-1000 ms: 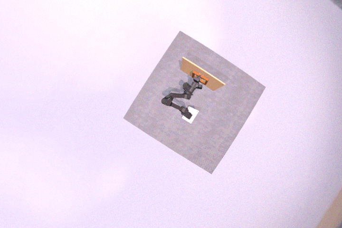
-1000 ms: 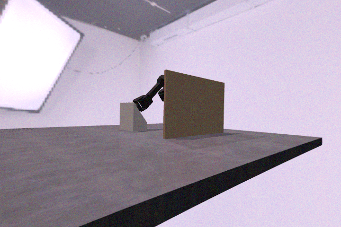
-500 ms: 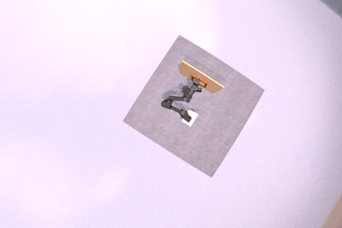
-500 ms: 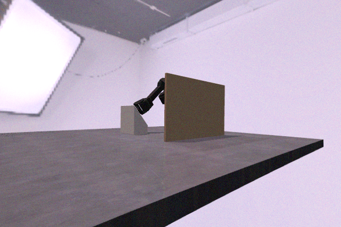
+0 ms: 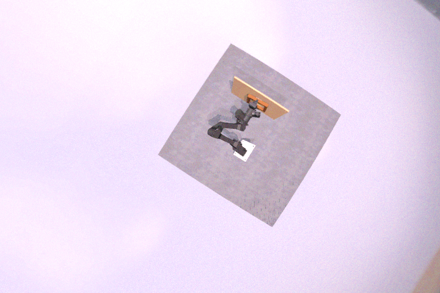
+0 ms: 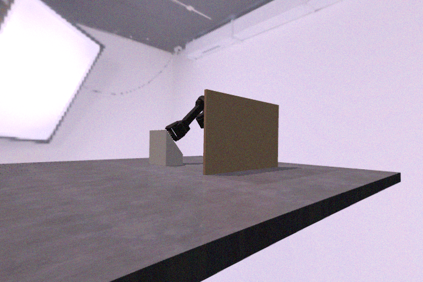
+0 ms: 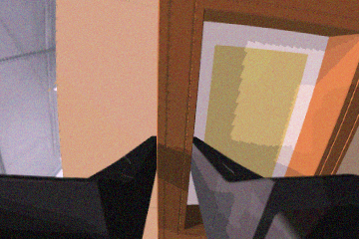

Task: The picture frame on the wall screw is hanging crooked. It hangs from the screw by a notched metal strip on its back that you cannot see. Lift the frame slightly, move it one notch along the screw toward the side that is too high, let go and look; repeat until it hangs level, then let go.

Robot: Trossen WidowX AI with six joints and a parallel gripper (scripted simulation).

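Now: gripper tip 5 cm above the picture frame, 1 cm to the left of it and 1 cm short of it. Also, from my gripper tip: wall board 7 cm below, 2 cm ahead.
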